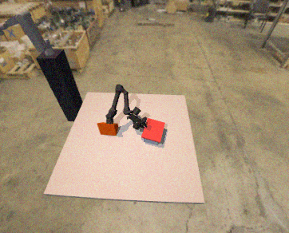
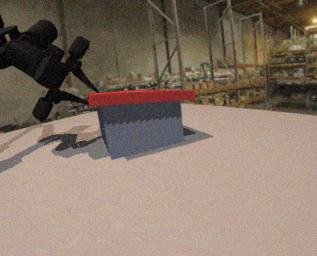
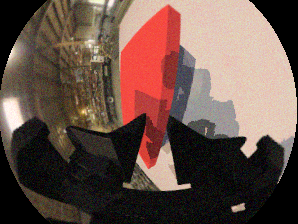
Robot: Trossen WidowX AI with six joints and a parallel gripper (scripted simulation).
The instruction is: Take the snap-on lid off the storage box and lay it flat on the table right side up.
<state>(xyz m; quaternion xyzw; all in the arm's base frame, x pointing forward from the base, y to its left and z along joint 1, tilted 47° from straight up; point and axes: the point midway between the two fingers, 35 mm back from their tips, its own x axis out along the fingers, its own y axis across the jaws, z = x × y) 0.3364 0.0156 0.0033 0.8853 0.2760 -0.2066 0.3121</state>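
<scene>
Now: gripper tip 80 mm short of the red lid and 20 mm to the left of it. Round my gripper tip: blue-grey storage box: 80 mm ahead, 60 mm below, 20 mm to the right.
</scene>
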